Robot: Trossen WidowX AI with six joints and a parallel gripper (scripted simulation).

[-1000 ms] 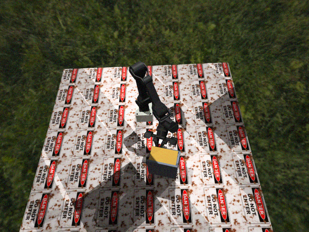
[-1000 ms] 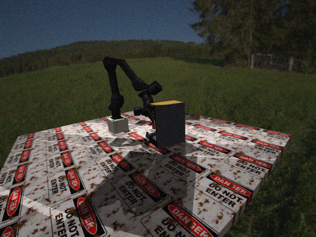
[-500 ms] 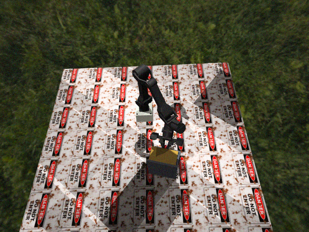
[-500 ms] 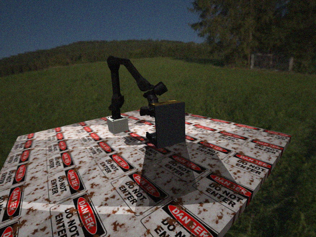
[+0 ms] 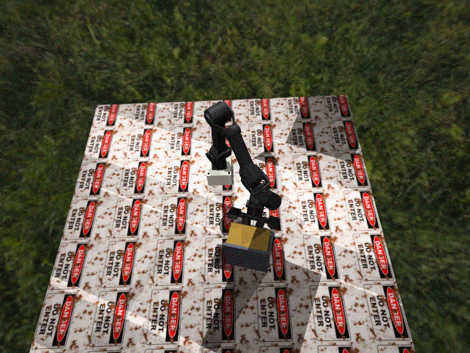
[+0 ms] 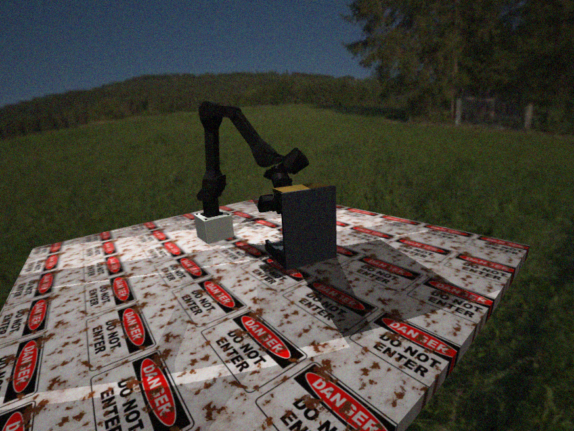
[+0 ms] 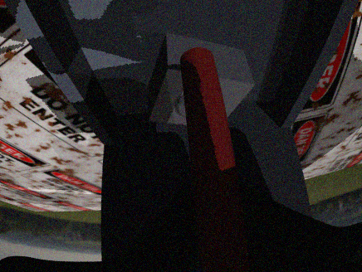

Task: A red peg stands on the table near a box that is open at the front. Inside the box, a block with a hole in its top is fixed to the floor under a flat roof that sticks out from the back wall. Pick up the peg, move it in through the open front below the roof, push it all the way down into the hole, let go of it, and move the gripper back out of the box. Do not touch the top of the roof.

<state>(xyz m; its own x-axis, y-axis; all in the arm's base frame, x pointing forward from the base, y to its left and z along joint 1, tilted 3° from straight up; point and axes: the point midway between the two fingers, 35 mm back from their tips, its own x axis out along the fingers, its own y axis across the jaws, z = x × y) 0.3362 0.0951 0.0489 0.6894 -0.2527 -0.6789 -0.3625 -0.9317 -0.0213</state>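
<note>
Now: the box wall 70 mm ahead of my gripper tip, 20 mm to the right of it and 10 mm above it. Round my gripper tip: red peg 30 mm behind, 10 mm to the left, 10 mm below; yellow roof 30 mm ahead, 10 mm to the right, 110 mm above.
</note>
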